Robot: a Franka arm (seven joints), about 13 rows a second.
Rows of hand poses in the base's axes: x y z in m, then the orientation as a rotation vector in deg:
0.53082, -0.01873, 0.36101, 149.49, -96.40, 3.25
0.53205, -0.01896, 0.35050, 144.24, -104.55, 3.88
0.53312, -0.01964, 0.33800, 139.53, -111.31, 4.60
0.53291, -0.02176, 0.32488, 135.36, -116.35, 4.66
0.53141, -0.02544, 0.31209, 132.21, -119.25, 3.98
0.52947, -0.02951, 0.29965, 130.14, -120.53, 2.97
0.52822, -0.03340, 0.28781, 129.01, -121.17, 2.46
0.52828, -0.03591, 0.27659, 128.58, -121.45, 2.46
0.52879, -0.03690, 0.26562, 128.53, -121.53, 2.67
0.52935, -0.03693, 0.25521, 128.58, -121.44, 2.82
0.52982, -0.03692, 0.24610, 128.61, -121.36, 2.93
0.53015, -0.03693, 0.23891, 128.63, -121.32, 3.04
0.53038, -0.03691, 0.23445, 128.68, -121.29, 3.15
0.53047, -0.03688, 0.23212, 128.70, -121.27, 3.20
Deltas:
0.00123, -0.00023, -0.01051, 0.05, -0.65, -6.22
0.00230, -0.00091, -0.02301, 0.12, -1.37, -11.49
0.00209, -0.00303, -0.03613, 0.12, -1.51, -15.69
0.00059, -0.00671, -0.04892, -0.04, -0.97, -18.44
-0.00135, -0.01078, -0.06136, -0.26, -0.09, -19.97
-0.00260, -0.01467, -0.07320, -0.42, 0.38, -20.79
-0.00254, -0.01718, -0.08442, -0.52, 0.43, -21.11
-0.00203, -0.01817, -0.09539, -0.58, 0.31, -21.17
-0.00147, -0.01820, -0.10580, -0.65, 0.24, -21.10
-0.00100, -0.01819, -0.11491, -0.72, 0.20, -21.05
-0.00067, -0.01820, -0.12210, -0.77, 0.14, -21.02
-0.00044, -0.01818, -0.12656, -0.79, 0.07, -20.98
-0.00035, -0.01815, -0.12889, -0.81, 0.05, -20.96

